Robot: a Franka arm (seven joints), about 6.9 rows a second.
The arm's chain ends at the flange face. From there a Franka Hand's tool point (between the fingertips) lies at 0.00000 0.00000 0.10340 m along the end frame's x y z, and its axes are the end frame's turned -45 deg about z.
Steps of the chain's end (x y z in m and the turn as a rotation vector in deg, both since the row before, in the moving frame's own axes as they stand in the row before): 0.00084, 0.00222, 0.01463, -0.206, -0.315, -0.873; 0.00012, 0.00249, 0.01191, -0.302, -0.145, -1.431; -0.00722, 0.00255, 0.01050, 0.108, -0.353, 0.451; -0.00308, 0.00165, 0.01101, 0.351, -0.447, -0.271; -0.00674, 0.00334, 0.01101, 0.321, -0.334, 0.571; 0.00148, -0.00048, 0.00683, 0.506, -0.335, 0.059; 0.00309, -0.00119, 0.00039, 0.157, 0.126, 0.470
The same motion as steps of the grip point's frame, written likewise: -0.00164, 0.00203, 0.01463, 0.077, -0.368, -0.873; -0.00224, 0.00205, 0.01191, -0.111, -0.316, -1.431; -0.00722, -0.00389, 0.01050, 0.326, -0.173, 0.451; -0.00347, -0.00203, 0.01100, 0.564, -0.068, -0.271; -0.00714, -0.00324, 0.01101, 0.463, -0.009, 0.571; 0.00160, -0.00037, 0.00682, 0.595, 0.121, 0.059; 0.00339, 0.00131, 0.00039, 0.022, 0.200, 0.470
